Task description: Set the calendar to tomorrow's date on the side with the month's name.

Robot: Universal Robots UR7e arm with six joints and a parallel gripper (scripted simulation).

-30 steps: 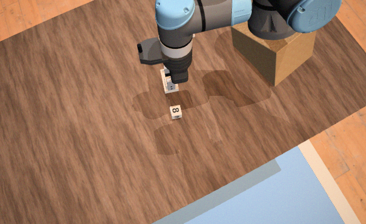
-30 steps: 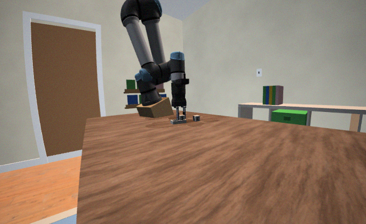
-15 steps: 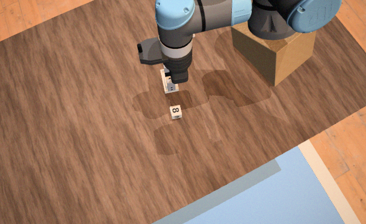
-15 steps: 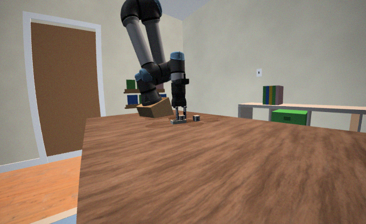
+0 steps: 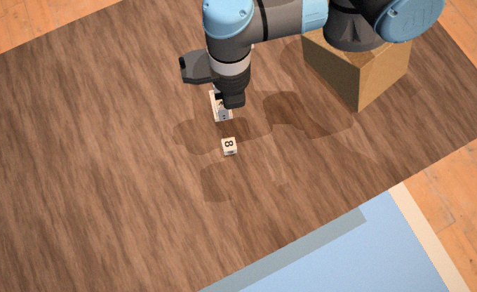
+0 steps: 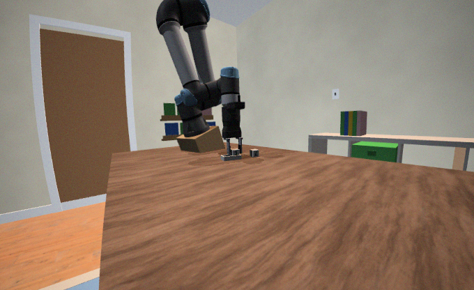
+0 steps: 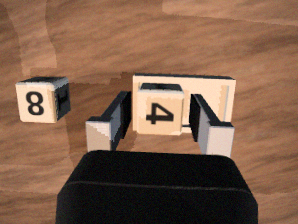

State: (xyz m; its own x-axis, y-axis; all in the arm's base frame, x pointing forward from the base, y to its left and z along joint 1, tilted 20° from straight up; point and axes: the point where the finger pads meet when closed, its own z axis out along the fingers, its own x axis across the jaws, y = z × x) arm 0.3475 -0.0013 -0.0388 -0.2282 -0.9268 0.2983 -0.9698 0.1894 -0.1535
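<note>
The digit cube is 1 cm below my hand. Also, from my hand: calendar tray: 3 cm below, 2 cm to the right.
</note>
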